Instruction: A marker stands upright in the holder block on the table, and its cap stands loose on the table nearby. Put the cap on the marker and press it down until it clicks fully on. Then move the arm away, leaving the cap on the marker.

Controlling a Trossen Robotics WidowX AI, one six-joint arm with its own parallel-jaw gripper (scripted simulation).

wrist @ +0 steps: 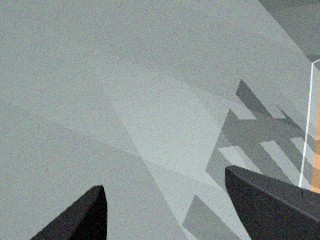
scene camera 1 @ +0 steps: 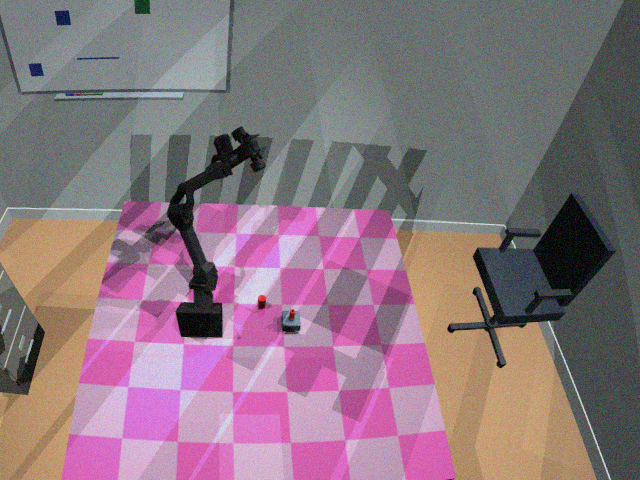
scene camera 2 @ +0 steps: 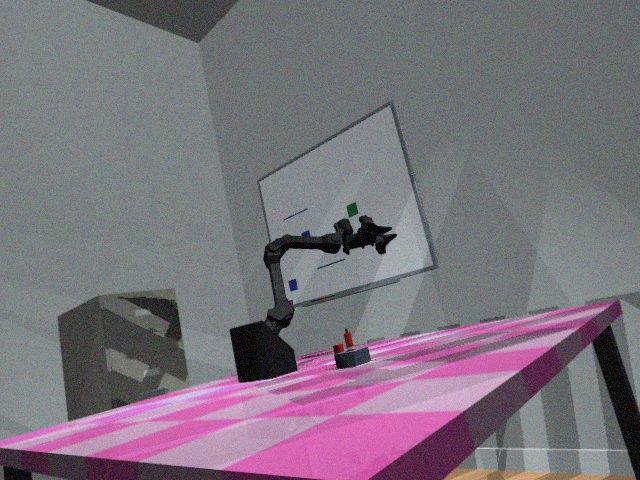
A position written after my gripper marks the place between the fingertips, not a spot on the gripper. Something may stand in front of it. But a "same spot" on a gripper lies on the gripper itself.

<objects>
my gripper: wrist 166, 185; scene camera 1; scene camera 2
same spot on my gripper: (scene camera 1: 248, 148) = (scene camera 2: 363, 224)
</objects>
